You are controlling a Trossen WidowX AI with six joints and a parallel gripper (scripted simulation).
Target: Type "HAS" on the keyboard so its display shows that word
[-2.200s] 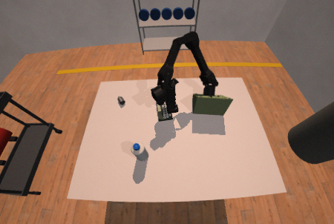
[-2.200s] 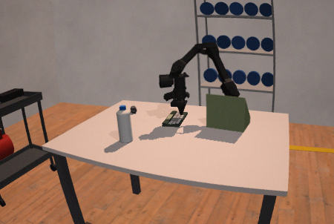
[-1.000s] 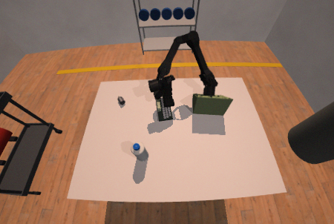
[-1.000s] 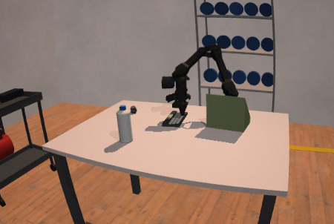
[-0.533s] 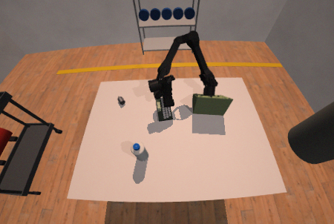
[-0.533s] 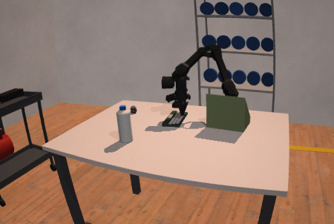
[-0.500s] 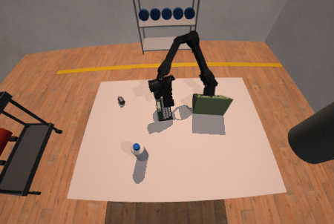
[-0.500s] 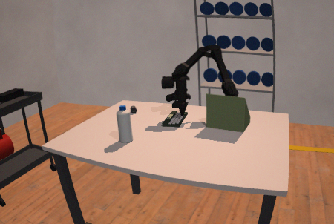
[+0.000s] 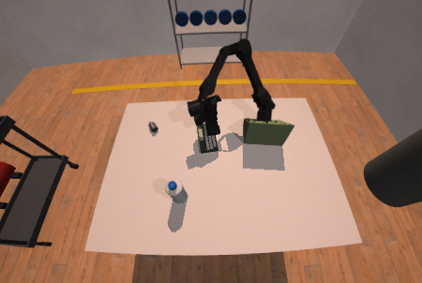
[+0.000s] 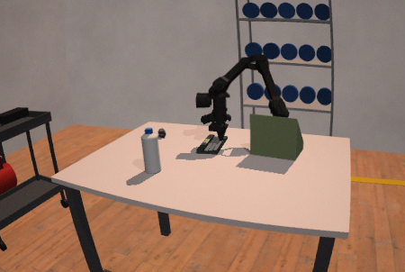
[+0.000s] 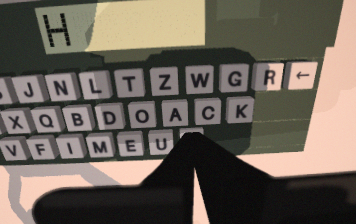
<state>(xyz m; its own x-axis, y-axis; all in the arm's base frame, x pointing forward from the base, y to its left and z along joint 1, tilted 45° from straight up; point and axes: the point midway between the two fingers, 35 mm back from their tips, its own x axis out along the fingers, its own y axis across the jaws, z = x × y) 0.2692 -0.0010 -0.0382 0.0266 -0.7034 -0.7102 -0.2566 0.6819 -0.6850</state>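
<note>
The left-arrow key lies 50 mm ahead of my hand, 50 mm to the right of it and 30 mm below it. Round my hand: small dark object 330 mm ahead, 10 mm to the left, 30 mm below.
</note>
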